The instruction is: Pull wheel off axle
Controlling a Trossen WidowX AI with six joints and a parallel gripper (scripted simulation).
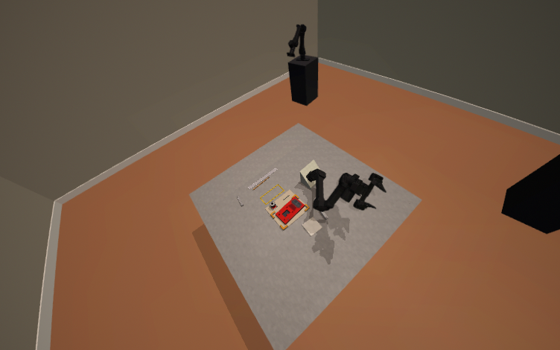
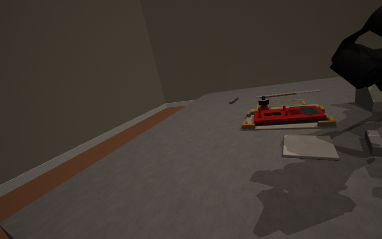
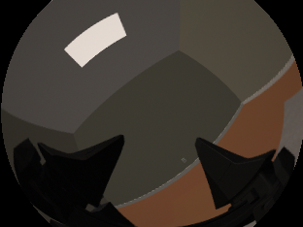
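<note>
The wheel is 59 cm to the right of my gripper tip, 43 cm below it and 20 cm ahead of it. Also, from my gripper tip: upright axle: 59 cm to the right, 44 cm below, 20 cm ahead; flat pale tile: 47 cm below, 27 cm to the right, 14 cm ahead; long white bar: 85 cm to the right, 47 cm below, 6 cm ahead.
</note>
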